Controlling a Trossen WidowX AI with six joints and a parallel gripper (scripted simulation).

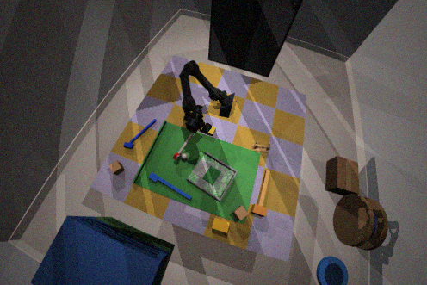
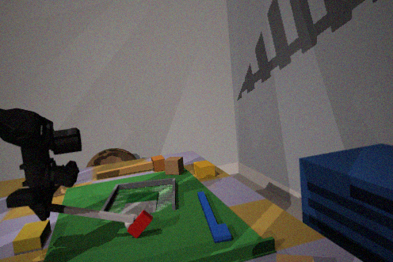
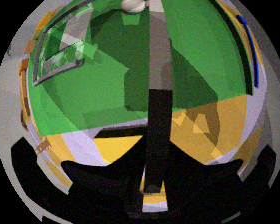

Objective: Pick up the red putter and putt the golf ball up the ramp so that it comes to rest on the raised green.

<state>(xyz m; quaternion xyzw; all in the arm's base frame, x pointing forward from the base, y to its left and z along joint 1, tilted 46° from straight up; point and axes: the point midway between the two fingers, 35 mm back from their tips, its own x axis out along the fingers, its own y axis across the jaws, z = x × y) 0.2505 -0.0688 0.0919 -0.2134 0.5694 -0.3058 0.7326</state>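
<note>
Now: gripper tip 50 mm past the yellow block, 60 mm to the right of it and 60 mm above it. From my gripper tip the other things lie so: red putter (120 mm ahead, 20 mm to the right); white golf ball (210 mm ahead, 10 mm to the left, 50 mm below).
</note>
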